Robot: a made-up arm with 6 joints. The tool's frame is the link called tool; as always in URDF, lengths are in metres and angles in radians. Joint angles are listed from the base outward.
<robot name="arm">
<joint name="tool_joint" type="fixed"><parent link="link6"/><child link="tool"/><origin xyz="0 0 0" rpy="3.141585 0 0"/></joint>
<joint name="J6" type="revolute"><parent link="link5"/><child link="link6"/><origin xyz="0.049 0 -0.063"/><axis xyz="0 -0.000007 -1"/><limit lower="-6.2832" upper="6.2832"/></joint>
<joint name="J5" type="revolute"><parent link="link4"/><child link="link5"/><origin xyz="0 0 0"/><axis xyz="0 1 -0.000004"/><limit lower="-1.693" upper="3.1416"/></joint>
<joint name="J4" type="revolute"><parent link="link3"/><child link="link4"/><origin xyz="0.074 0 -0.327"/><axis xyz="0 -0.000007 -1"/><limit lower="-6.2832" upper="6.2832"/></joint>
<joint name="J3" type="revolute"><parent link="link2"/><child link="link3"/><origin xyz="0.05 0 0.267"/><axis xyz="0 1 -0.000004"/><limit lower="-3.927" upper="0.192"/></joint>
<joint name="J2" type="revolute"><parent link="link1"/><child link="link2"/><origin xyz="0 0 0"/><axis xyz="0 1 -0.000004"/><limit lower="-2.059" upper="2.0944"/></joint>
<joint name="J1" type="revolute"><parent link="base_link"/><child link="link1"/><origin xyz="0 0 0.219"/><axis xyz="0 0 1"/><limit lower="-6.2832" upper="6.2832"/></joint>
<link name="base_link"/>
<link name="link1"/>
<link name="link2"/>
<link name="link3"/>
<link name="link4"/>
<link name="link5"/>
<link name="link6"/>
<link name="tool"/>
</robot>
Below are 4 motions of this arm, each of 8 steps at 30 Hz.
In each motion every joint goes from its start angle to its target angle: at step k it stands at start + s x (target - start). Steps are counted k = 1, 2, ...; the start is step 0. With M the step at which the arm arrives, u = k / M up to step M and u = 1 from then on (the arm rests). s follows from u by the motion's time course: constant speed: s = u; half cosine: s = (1 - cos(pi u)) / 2; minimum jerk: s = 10 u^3 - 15 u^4 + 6 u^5.
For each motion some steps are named. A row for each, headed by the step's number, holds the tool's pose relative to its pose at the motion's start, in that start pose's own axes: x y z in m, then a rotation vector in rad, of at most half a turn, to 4 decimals.
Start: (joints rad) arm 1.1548 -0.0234 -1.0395 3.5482 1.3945 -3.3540
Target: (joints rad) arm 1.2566 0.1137 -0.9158 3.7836 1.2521 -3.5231
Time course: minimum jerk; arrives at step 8
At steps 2, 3, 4, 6, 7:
2: -0.0095 -0.0014 -0.0096 -0.0093 -0.0463 -0.0166
3: -0.0245 -0.0036 -0.0261 -0.0229 -0.1231 -0.0453
4: -0.0427 -0.0061 -0.0488 -0.0372 -0.2235 -0.0851
6: -0.0706 -0.0092 -0.0913 -0.0532 -0.3996 -0.1608
7: -0.0761 -0.0097 -0.1011 -0.0552 -0.4382 -0.1784

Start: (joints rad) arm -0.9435 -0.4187 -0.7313 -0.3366 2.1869 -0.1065
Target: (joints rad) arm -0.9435 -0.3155 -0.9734 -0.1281 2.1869 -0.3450
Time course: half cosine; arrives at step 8
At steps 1, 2, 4, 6, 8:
1: -0.0006 0.0001 -0.0023 0.0069 0.0058 -0.0123
2: -0.0024 0.0003 -0.0090 0.0260 0.0227 -0.0473
4: -0.0086 0.0011 -0.0306 0.0840 0.0818 -0.1634
6: -0.0153 0.0017 -0.0520 0.1350 0.1465 -0.2819
8: -0.0182 0.0020 -0.0608 0.1540 0.1749 -0.3316

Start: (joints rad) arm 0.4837 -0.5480 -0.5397 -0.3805 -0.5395 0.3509
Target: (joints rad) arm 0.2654 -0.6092 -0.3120 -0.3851 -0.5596 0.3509
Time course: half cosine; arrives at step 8
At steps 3, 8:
3: -0.0206 0.0174 -0.0103 -0.0656 -0.0435 0.0086
8: -0.0661 0.0505 -0.0397 -0.2123 -0.1381 0.0391

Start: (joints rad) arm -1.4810 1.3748 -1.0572 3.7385 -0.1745 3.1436
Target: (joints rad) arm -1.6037 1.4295 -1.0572 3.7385 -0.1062 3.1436
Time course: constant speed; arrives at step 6
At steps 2, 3, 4, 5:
2: 0.0027 0.0082 0.0057 0.0069 0.0003 0.0381
3: 0.0038 0.0122 0.0086 0.0102 0.0003 0.0571
4: 0.0047 0.0162 0.0115 0.0135 0.0002 0.0761
5: 0.0056 0.0202 0.0145 0.0166 0.0000 0.0950

